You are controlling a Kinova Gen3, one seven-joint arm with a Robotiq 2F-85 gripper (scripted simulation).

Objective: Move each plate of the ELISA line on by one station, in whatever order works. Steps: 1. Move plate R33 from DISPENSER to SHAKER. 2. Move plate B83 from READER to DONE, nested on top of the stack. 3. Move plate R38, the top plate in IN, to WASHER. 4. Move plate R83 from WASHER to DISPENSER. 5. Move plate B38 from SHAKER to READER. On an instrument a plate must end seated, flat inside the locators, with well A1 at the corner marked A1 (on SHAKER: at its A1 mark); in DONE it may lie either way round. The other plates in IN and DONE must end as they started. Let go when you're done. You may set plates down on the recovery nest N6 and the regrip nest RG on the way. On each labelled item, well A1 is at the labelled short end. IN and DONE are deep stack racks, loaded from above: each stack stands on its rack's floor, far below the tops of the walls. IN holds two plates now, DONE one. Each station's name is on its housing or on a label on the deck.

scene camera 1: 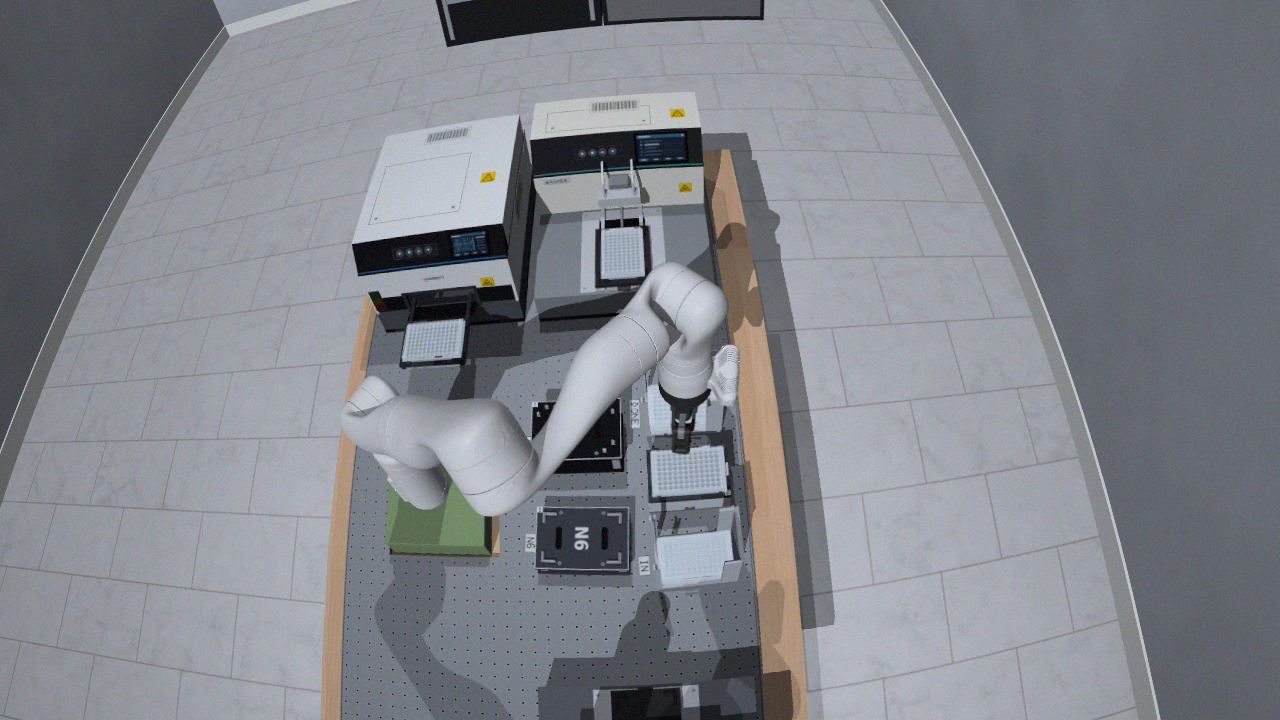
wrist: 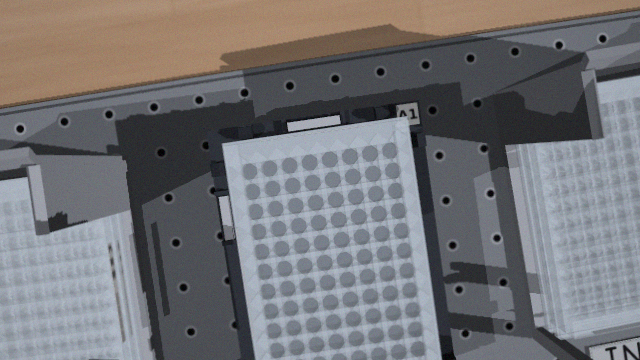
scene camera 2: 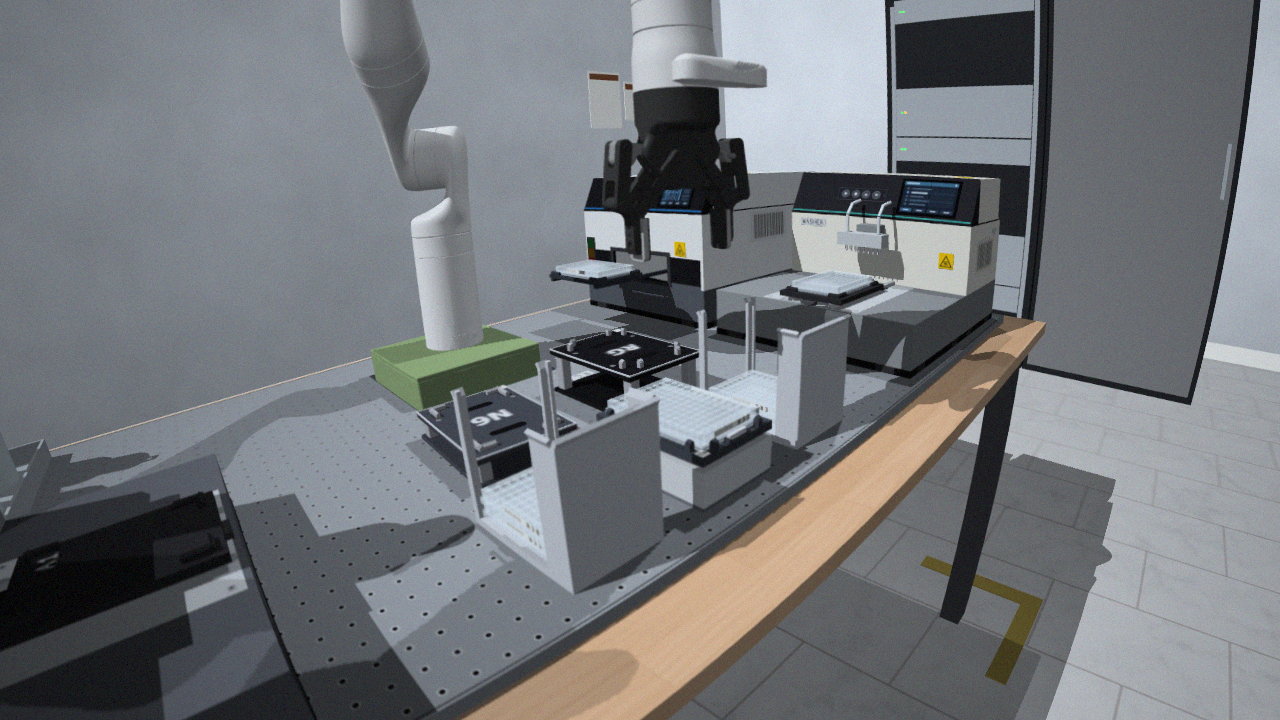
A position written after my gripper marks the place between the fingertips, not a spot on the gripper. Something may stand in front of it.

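Scene camera 1 gives me a plate B38 (scene camera 1: pixel 417 340), a plate R83 (scene camera 1: pixel 611 239) and a plate R33 (scene camera 1: pixel 700 462). In scene camera 2 I see my gripper (scene camera 2: pixel 682 254), and there too are the plate B38 (scene camera 2: pixel 590 268), the plate R83 (scene camera 2: pixel 826 282) and the plate R33 (scene camera 2: pixel 686 412). From the wrist I find the plate R33 (wrist: pixel 320 192), while the plate B38 is out of frame in the wrist view, and the plate R83 is out of frame in the wrist view as well.
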